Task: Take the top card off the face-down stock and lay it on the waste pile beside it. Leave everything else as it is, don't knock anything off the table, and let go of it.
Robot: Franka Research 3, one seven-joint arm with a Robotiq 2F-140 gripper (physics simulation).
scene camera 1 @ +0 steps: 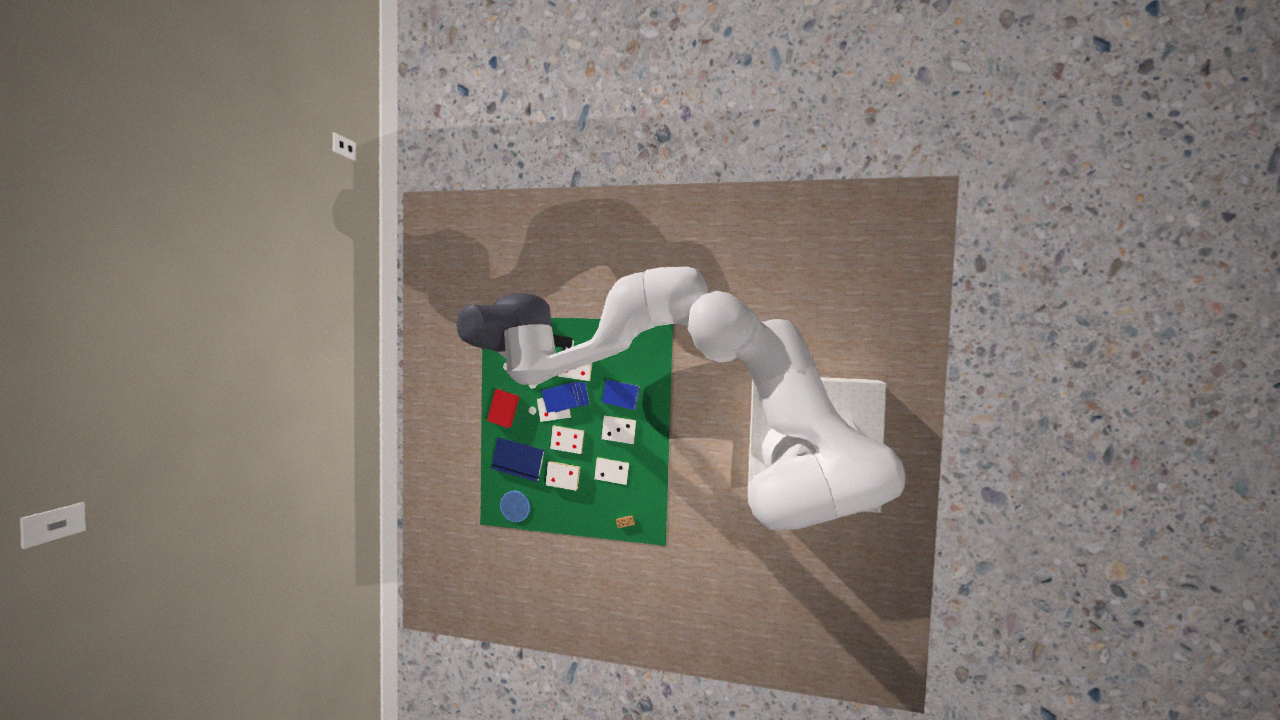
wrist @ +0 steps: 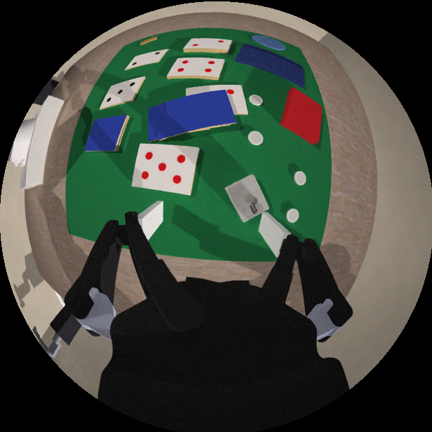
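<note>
A blue face-down stack lies near the mat's side toward the robot base. A wider blue face-down group, its cards slightly spread, overlaps a white card with a red pip. A five-pip red card pile lies face up beside both. I cannot tell for certain which blue group is the stock or which face-up pile is the waste. My gripper is open and empty, above the mat edge; in the scene view the arm largely hides it.
Other face-up cards lie on the green mat. Also on it are a red box, a dark blue box, a blue disc, a grey square piece, several white discs and an orange block.
</note>
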